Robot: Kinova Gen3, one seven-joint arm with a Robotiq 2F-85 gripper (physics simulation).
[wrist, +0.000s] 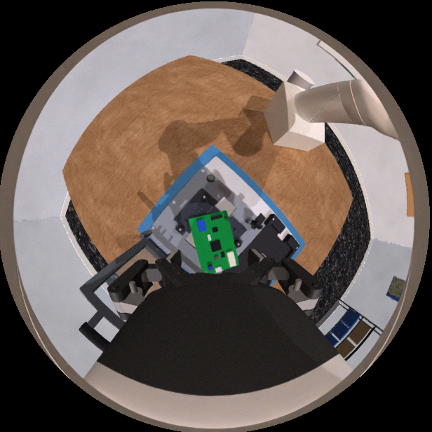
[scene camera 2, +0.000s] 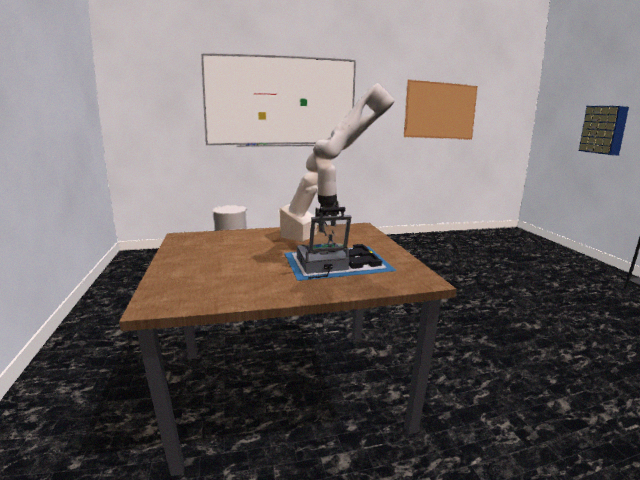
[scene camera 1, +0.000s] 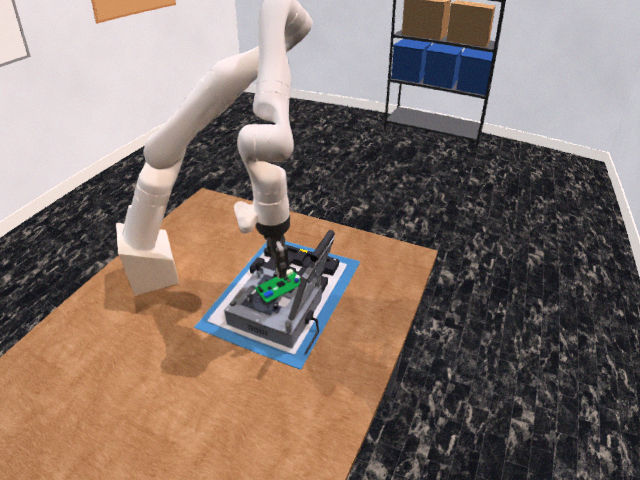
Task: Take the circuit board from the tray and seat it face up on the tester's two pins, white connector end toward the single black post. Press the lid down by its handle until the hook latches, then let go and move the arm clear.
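Frame: origin at the arm's base, x ahead, y left, z up, level; centimetres.
Seen in the pictures: gripper, fingertip midpoint: (scene camera 2: 327, 229) (scene camera 1: 276, 264); arm's base at its link origin: (scene camera 2: 296, 211) (scene camera 1: 139, 241).
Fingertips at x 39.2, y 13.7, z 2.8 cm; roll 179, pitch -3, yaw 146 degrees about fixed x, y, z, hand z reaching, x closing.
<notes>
Pixels of each thing's top centre, then the offset from my fingertips to it. "*": a spot on its surface instead. Level surfaces: height alone.
- green circuit board at its top centre: (scene camera 1: 278, 280) dy +0.6, dx -0.3, dz -5.9 cm
- black tray at a spot on its surface: (scene camera 2: 366, 260) * dy +16.6, dx -0.2, dz -13.7 cm
- blue-edged mat at its surface level: dz -15.3 cm
- black cable at a spot on its surface: (scene camera 1: 317, 330) * dy -0.9, dx +12.5, dz -14.6 cm
The green circuit board (scene camera 1: 279, 287) (wrist: 212, 242) lies face up and skewed over the grey tester (scene camera 1: 258, 324) (scene camera 2: 321, 264). Its white connector end is nearest my gripper in the wrist view. The pins under it are hidden, so I cannot tell whether it is seated. My gripper (scene camera 1: 282, 272) (wrist: 214, 257) is open and empty above that end, its fingers spread to both sides of the board. The lid (scene camera 2: 330, 219) (wrist: 114, 265) stands raised, with its black handle (scene camera 1: 325, 242) (scene camera 2: 333, 209) (wrist: 93, 337) at the top. The black hook (wrist: 257, 221) stands at the opposite side.
The black tray (scene camera 2: 366, 260) (wrist: 270, 244) is beside the tester. Both stand on a blue-edged mat (scene camera 1: 297, 360) (wrist: 212, 151). A black cable (scene camera 1: 317, 330) leaves the tester behind the lid. The robot's white base (scene camera 1: 148, 266) (wrist: 295, 120) stands at the table's side.
</notes>
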